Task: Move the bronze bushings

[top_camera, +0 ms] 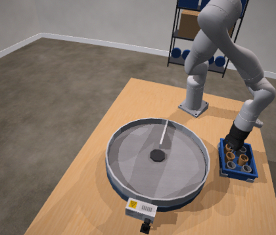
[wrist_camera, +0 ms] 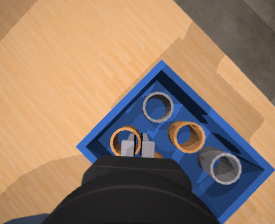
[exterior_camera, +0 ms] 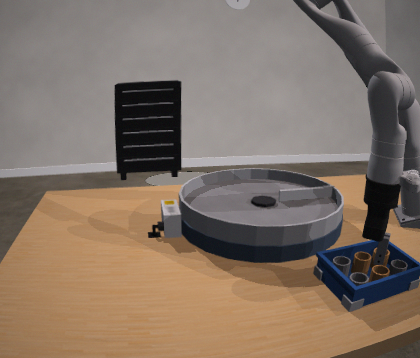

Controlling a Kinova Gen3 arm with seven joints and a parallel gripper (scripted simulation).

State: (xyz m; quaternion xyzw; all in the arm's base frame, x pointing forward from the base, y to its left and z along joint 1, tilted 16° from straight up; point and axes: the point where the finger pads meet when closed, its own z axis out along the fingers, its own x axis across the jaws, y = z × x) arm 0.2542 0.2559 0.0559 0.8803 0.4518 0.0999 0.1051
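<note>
My hand is 4 cm short of the blue crate, 3 cm to the right of it and 2 cm above it. From my hand the other things lie so: grey turntable disc: 21 cm ahead, 29 cm to the right, 1 cm above.
</note>
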